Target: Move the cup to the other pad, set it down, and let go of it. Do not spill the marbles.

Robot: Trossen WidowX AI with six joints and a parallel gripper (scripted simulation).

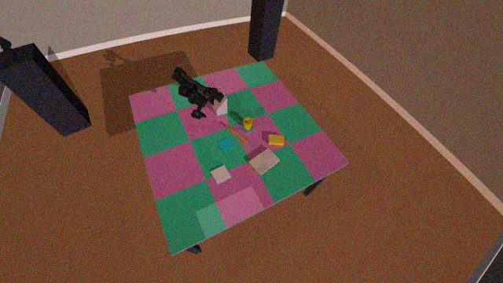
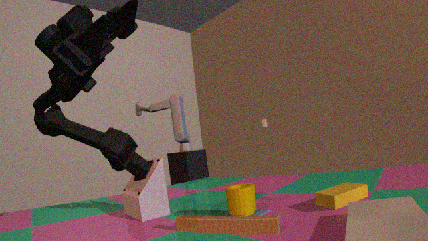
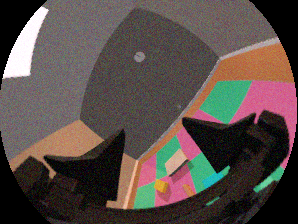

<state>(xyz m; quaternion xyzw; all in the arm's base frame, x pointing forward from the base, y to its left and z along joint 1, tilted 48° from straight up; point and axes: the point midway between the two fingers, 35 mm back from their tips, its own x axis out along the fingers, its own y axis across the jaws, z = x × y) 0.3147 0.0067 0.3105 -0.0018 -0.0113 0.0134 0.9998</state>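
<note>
Now: the yellow cup 360 mm below my gripper tip, 310 mm to the left of it and 50 mm behind it. Round my gripper tip: long orange bar: 390 mm below, 200 mm to the left, 20 mm behind; then teal pad: 400 mm below, 90 mm to the left, 10 mm ahead; then tan tile: 390 mm below, 190 mm ahead, 60 mm to the right.
</note>
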